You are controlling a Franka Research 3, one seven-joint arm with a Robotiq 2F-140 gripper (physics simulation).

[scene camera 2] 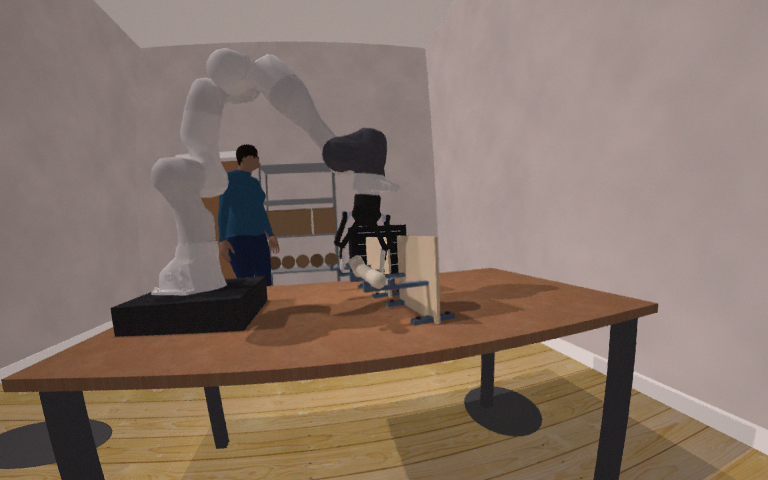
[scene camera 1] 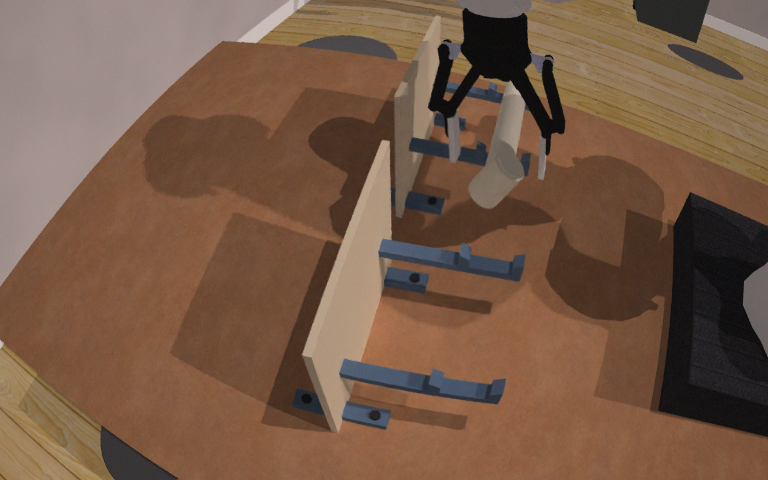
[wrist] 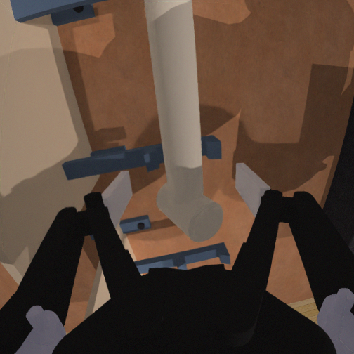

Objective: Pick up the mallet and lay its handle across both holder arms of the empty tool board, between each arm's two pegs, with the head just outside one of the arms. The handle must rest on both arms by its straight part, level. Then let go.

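The pale mallet (scene camera 1: 509, 121) (scene camera 2: 368, 271) (wrist: 180, 100) lies with its handle across the two blue holder arms of one cream tool board (scene camera 1: 412, 113) (scene camera 2: 419, 277) (wrist: 30, 100). The handle passes between the pegs of the arm (scene camera 1: 436, 148) (wrist: 110, 162) nearer the head, and seems to do so at the arm (scene camera 1: 467, 91) farther off. The mallet head (scene camera 1: 493, 180) (wrist: 192, 215) is just outside the nearer arm. Contact and exact level are hard to tell. My gripper (scene camera 1: 498, 167) (scene camera 2: 364, 266) (wrist: 182, 179) is open, its fingers on either side of the mallet near the head, apart from it.
A second board (scene camera 1: 351, 283) with two bare arms (scene camera 1: 447, 259) (scene camera 1: 419, 380) stands closer in scene camera 1. The black robot base (scene camera 1: 682, 316) (scene camera 2: 181, 316) stands on the brown table (scene camera 1: 84, 243) (scene camera 2: 317, 365). A person (scene camera 2: 243, 209) stands behind the table.
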